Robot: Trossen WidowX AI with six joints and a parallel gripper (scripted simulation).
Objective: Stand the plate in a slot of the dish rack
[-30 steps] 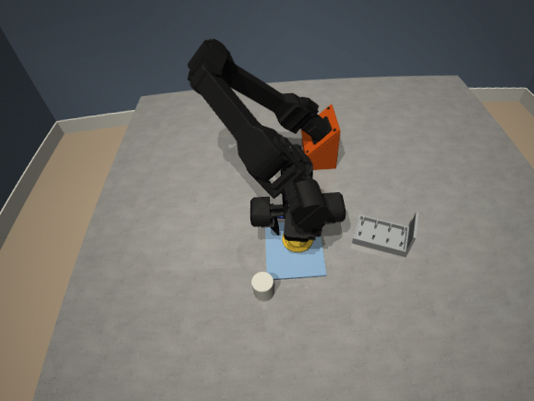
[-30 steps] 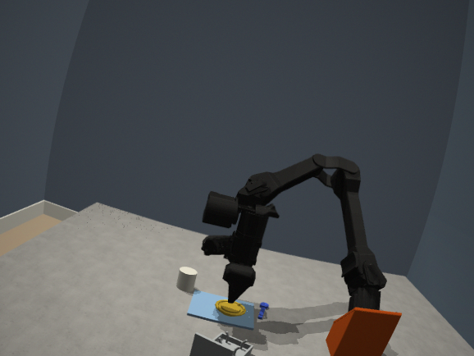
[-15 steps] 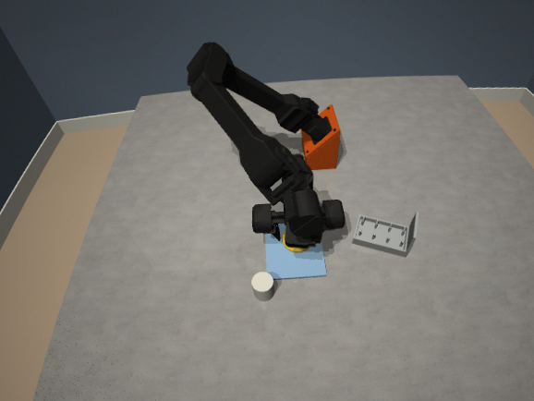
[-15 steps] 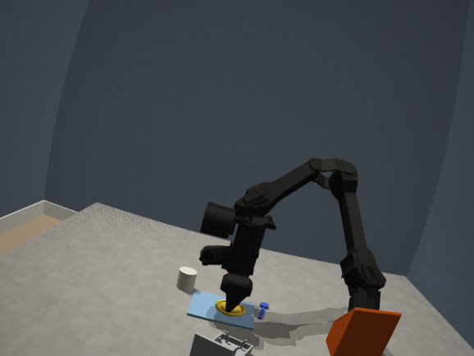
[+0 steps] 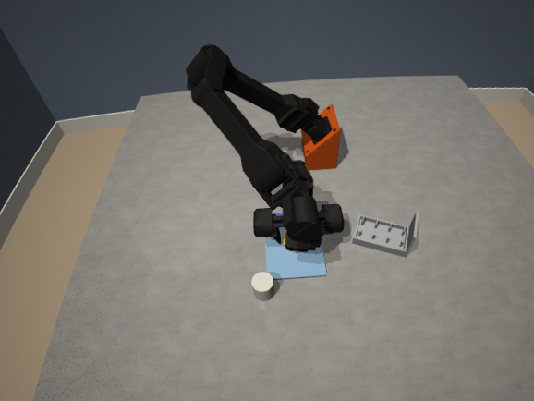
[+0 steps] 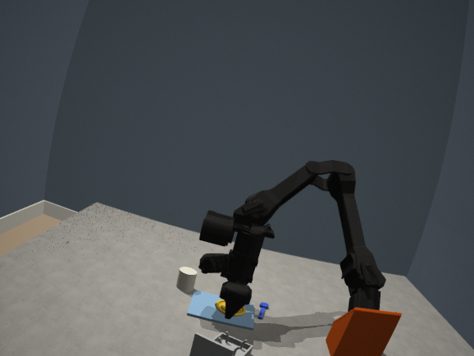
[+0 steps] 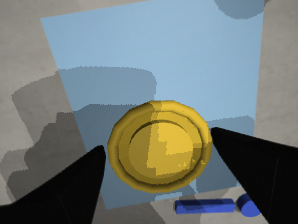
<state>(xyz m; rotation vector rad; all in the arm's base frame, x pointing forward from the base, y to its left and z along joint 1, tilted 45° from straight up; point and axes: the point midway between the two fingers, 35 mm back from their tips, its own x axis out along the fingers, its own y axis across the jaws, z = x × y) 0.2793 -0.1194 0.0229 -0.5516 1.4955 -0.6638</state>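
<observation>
My gripper tip is now 10 mm below the yellow plate. From my gripper tip the other things lie so: cup 110 mm ahead, 90 mm to the right, 20 mm above; blue spoon 90 mm behind, 50 mm to the right, 10 mm below; light blue mat 10 mm ahead, 10 mm to the right, 10 mm below.
</observation>
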